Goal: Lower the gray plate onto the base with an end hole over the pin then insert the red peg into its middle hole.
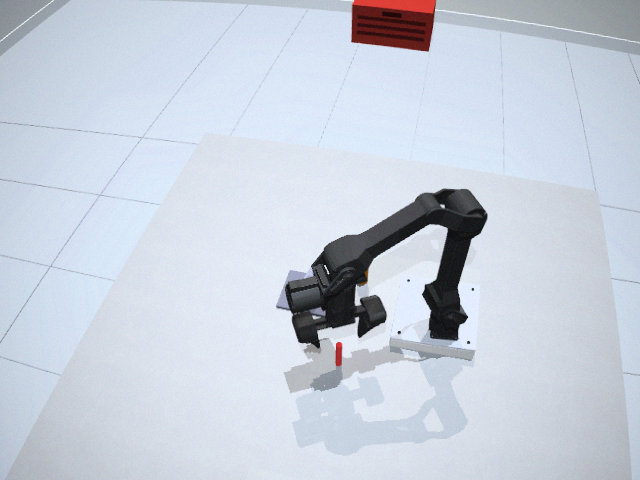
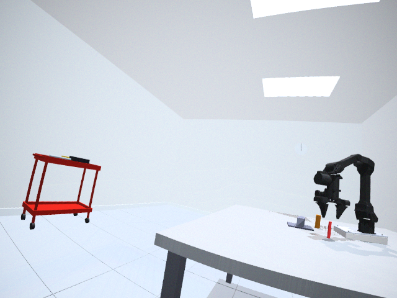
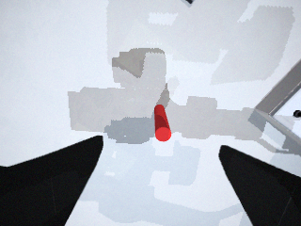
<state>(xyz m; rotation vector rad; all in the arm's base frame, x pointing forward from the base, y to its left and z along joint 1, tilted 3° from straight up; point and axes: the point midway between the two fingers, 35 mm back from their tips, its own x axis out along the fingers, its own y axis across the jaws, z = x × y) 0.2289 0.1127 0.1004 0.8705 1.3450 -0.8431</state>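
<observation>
The red peg lies 6 cm below my gripper tip. From my gripper tip the other things lie so: orange cylinder 2 cm behind, 26 cm to the right, 6 cm below; then gray plate 9 cm ahead, 19 cm to the right, 5 cm below; then square base 10 cm ahead, 18 cm to the right, 9 cm below.
</observation>
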